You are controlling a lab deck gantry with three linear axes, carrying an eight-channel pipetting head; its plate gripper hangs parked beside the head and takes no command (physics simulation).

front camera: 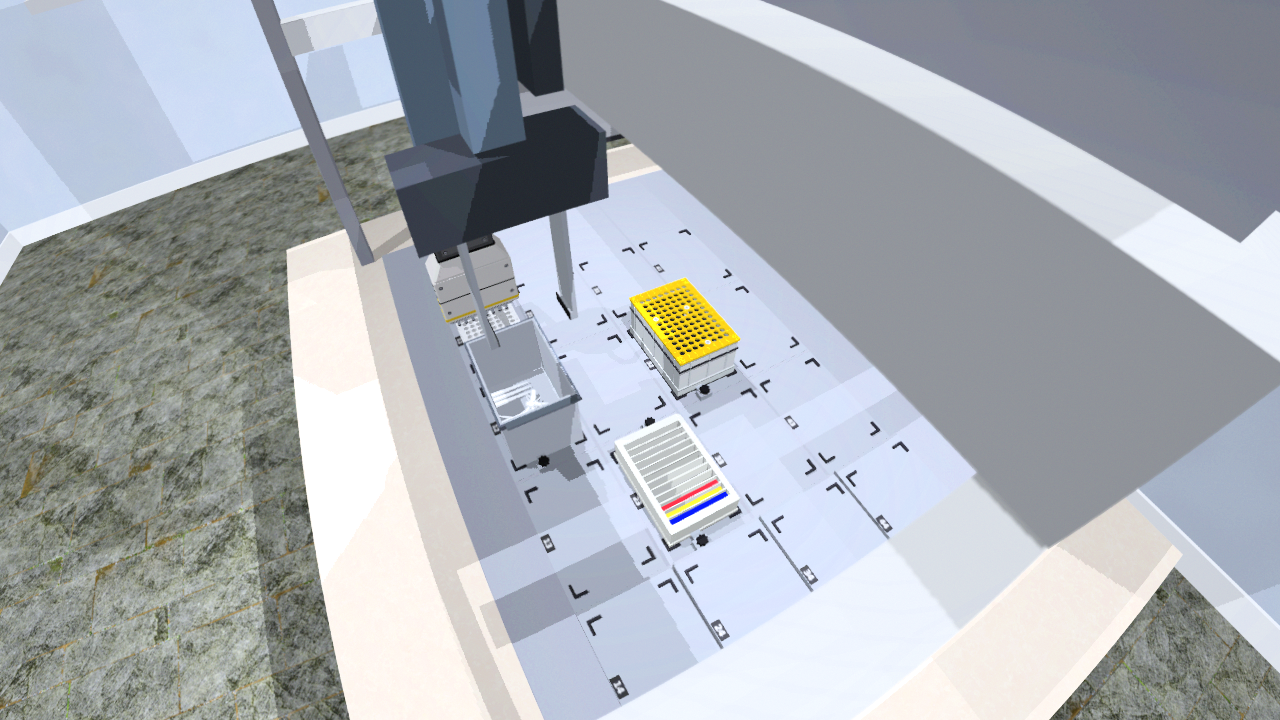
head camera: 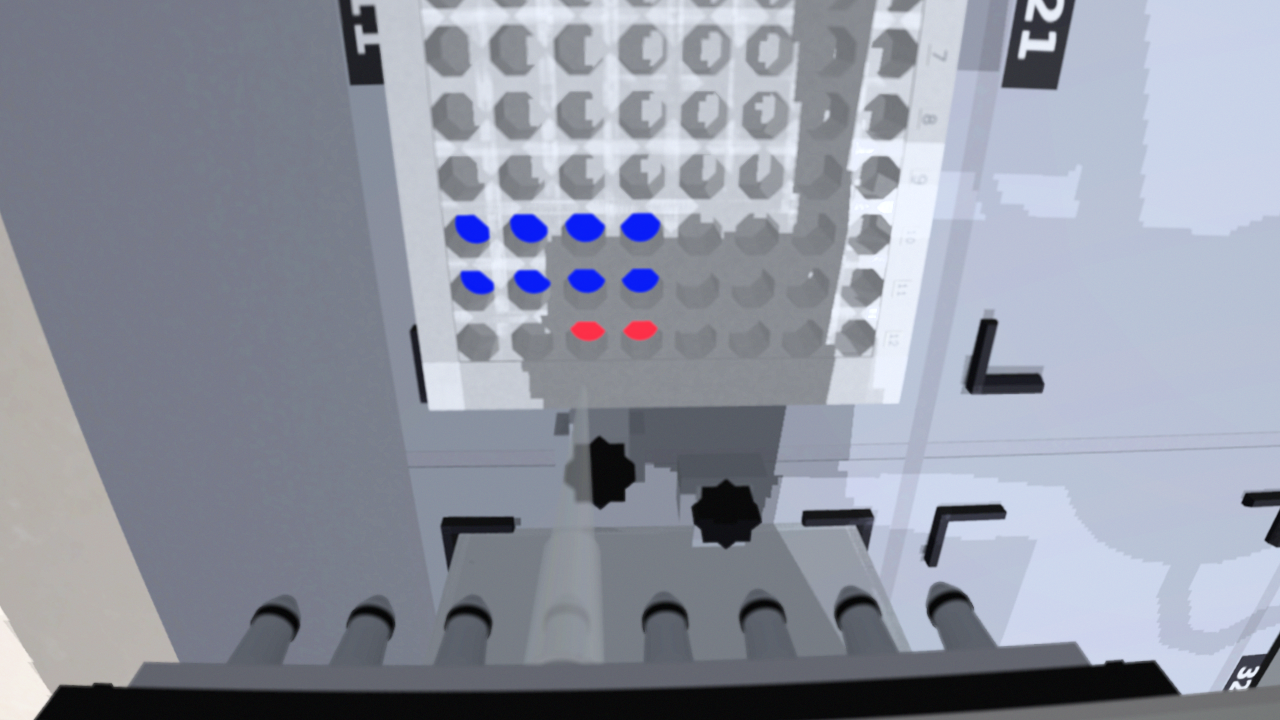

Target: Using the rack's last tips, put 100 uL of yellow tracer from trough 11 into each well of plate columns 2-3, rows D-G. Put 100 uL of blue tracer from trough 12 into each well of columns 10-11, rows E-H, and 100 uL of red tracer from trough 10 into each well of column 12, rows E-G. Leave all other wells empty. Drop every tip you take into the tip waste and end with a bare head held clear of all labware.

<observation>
I see a grey wall (front camera: 1176, 102).
</observation>
